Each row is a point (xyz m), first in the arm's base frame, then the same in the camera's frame.
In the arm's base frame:
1: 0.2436 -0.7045 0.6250
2: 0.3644 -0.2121 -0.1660
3: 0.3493 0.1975 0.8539
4: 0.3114 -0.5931 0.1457
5: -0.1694 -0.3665 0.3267
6: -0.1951 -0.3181 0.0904
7: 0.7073 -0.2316 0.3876
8: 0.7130 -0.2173 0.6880
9: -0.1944 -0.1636 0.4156
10: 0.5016 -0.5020 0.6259
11: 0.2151 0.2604 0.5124
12: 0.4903 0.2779 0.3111
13: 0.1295 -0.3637 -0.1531
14: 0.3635 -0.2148 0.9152
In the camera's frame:
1: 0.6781 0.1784 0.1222
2: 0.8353 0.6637 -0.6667
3: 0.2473 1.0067 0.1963
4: 0.8581 0.3092 -0.3219
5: 0.2998 0.2569 -0.3516
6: 0.3446 0.2855 -0.5883
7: 0.9108 0.8224 -0.0394
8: 0.7963 0.8373 0.2384
9: 0.1501 0.4182 -0.3159
10: 0.7868 0.4845 0.1672
11: 0.2381 0.9921 -0.1756
12: 0.5240 1.1485 -0.2773
13: 0.7157 0.4131 -0.7013
14: 0.4320 0.6600 0.3364

